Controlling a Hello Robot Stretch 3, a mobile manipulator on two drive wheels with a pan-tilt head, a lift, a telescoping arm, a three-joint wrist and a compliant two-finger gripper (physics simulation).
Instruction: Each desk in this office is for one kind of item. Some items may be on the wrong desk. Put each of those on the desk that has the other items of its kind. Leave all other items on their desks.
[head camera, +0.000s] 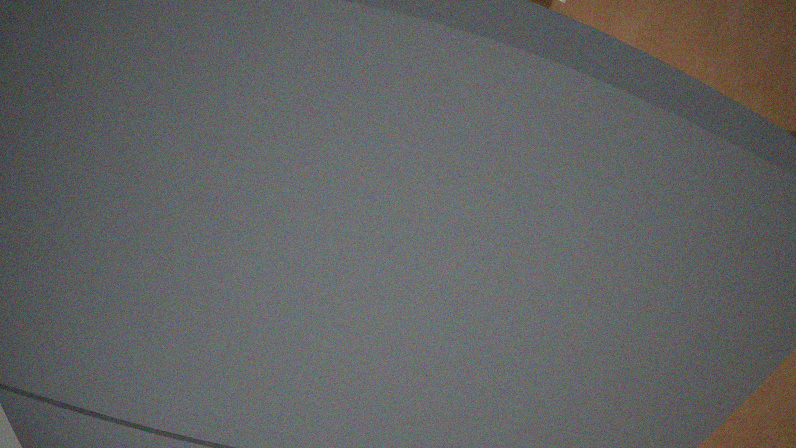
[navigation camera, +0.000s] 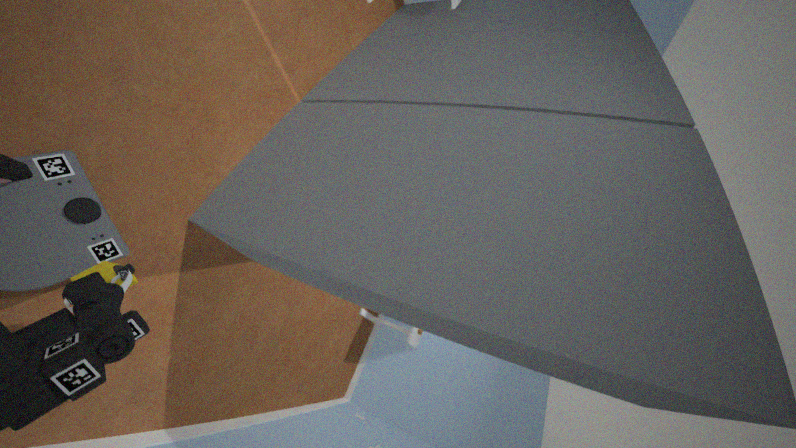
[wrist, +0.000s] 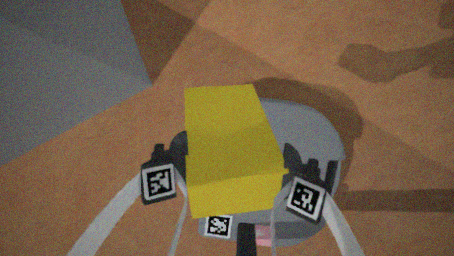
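Where they show: gripper, fingertip midpoint: (wrist: 233, 155); robot's base, link origin: (navigation camera: 83, 208).
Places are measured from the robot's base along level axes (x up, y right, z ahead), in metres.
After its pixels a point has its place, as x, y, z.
My gripper (wrist: 233, 155) {0.475, 0.038, -0.088} is shut on a yellow box (wrist: 220, 120) {0.487, 0.064, -0.077} (navigation camera: 99, 271) {0.504, 0.006, -0.084}. The box sits between both fingertips, above the robot's grey base in the wrist view. In the navigation view the wrist partly hides it, at the left. A large grey desk top (head camera: 389, 222) {1.107, 0.048, 0.521} (navigation camera: 473, 211) {1.151, 0.013, 0.582} (wrist: 60, 65) {0.266, 0.156, 0.338} with a thin dark seam fills most of the head view and stands to the right of the gripper in the navigation view. The held box is apart from this desk. No items show on the visible part of the desk top.
The robot's grey base (navigation camera: 33, 222) {0.141, -0.038, -0.115} (wrist: 310, 125) {0.158, 0.093, -0.193} stands on the orange-brown floor (navigation camera: 167, 83) {-0.034, -0.371, 0.397} (head camera: 724, 50) {-0.034, 0.991, 0.660} (wrist: 280, 40) {-0.034, 0.355, -0.111}. A white desk leg part (navigation camera: 413, 336) {0.686, 2.231, 1.605} shows below the desk edge. A blue wall (navigation camera: 456, 367) {1.267, 2.815, 1.798} with white skirting is at the bottom, and a pale surface (navigation camera: 735, 111) {2.403, -0.377, 1.790} is at the right.
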